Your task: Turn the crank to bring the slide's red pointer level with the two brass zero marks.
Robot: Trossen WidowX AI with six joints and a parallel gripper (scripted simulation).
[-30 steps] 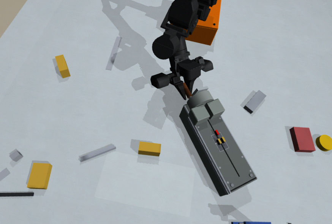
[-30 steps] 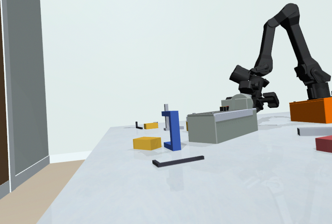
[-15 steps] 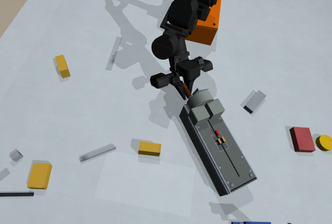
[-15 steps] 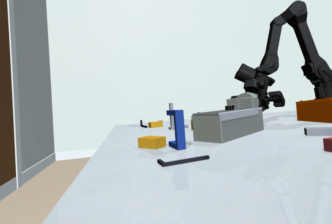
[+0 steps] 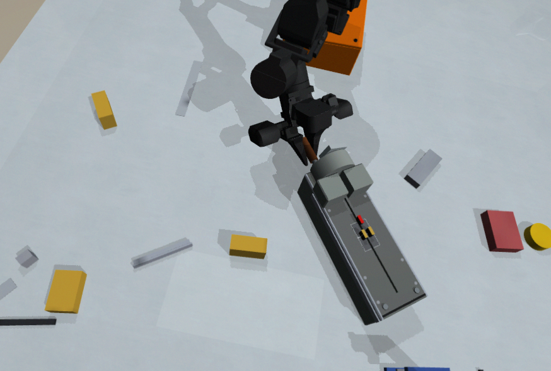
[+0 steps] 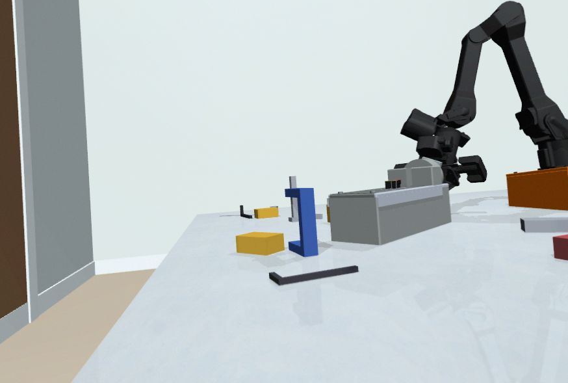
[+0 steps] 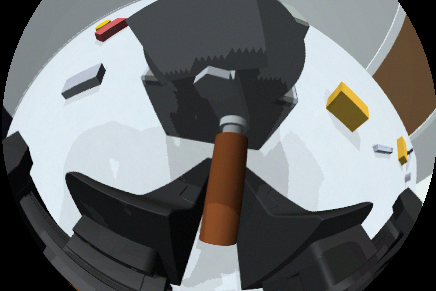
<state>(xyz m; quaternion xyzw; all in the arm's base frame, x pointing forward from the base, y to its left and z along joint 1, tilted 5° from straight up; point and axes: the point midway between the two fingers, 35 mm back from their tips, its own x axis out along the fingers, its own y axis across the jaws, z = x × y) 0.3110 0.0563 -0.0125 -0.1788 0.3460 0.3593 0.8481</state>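
My gripper tip is now 10 mm past the brown handle, 10 mm to the left of it and 20 mm below it. Round my gripper tip: red pointer 90 mm ahead, 110 mm to the left, 50 mm above; grey block 110 mm behind, 220 mm to the left, 30 mm below; blue clamp 270 mm ahead, 270 mm to the left, 20 mm above.
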